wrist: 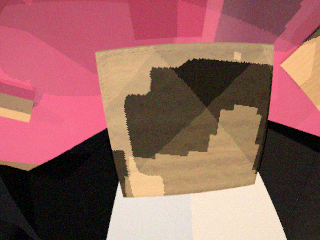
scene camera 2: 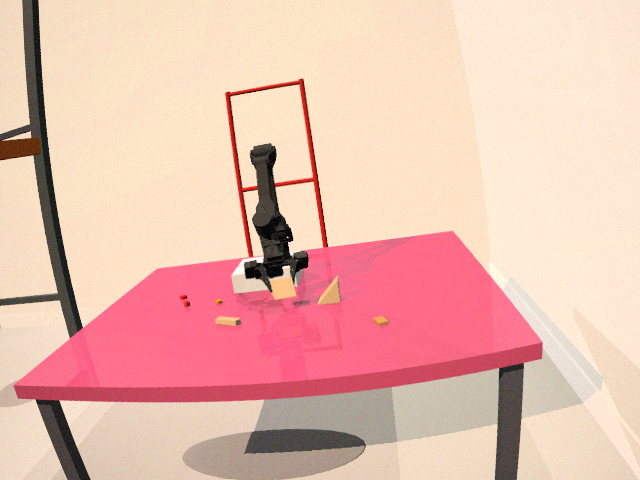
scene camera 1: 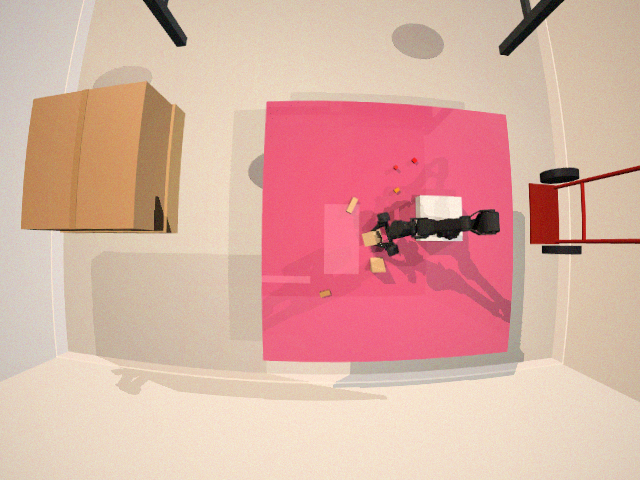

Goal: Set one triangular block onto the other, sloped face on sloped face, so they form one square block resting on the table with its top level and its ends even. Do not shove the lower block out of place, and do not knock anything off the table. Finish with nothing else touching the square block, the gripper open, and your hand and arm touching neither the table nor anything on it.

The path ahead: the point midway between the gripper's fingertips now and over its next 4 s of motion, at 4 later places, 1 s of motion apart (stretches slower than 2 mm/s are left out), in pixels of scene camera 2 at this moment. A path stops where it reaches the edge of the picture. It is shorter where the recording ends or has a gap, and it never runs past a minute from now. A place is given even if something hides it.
My gripper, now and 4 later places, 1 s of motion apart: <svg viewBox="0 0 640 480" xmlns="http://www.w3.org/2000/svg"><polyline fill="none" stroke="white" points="282,289 280,272 280,274 280,275 280,272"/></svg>
